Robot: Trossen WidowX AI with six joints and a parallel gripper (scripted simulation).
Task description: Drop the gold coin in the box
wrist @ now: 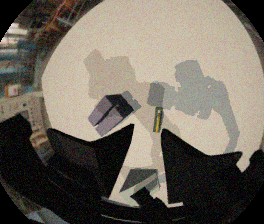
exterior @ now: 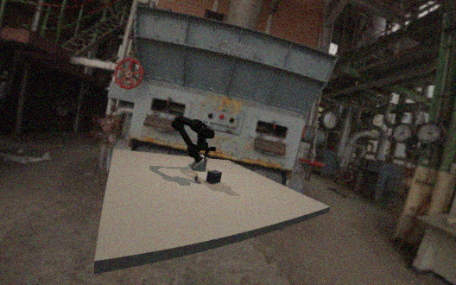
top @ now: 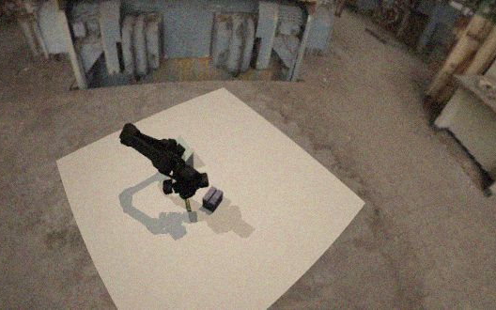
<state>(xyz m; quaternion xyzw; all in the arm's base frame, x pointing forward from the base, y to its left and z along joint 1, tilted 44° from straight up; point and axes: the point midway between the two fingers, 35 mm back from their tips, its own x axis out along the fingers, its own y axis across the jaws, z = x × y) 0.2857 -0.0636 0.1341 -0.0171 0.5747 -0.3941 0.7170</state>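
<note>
Right now my gripper tip is 3 cm past the gold coin and 11 cm above it.
</note>
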